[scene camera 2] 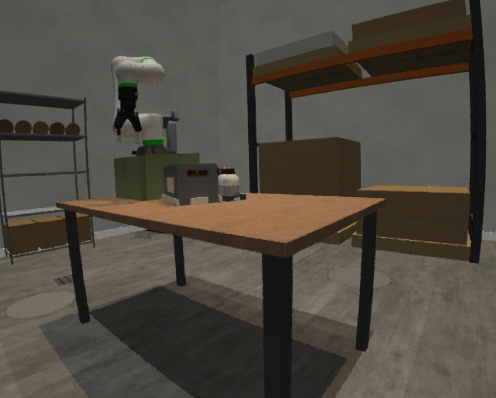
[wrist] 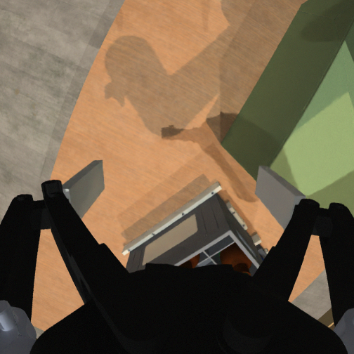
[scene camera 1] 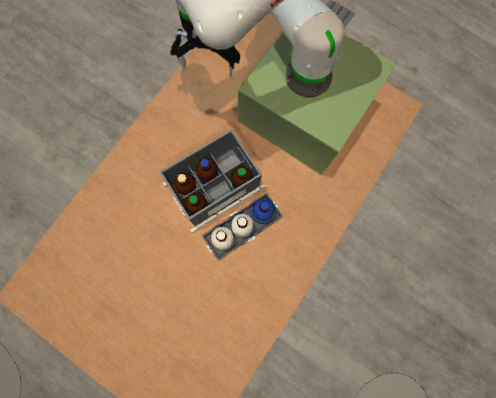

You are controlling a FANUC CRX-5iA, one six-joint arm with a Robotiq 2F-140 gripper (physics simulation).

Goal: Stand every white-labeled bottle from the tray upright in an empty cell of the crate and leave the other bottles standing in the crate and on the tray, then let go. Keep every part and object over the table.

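Scene camera 1 shows the gripper (scene camera 1: 207, 69), and the gripper can be seen in the wrist view (wrist: 180, 176) too.
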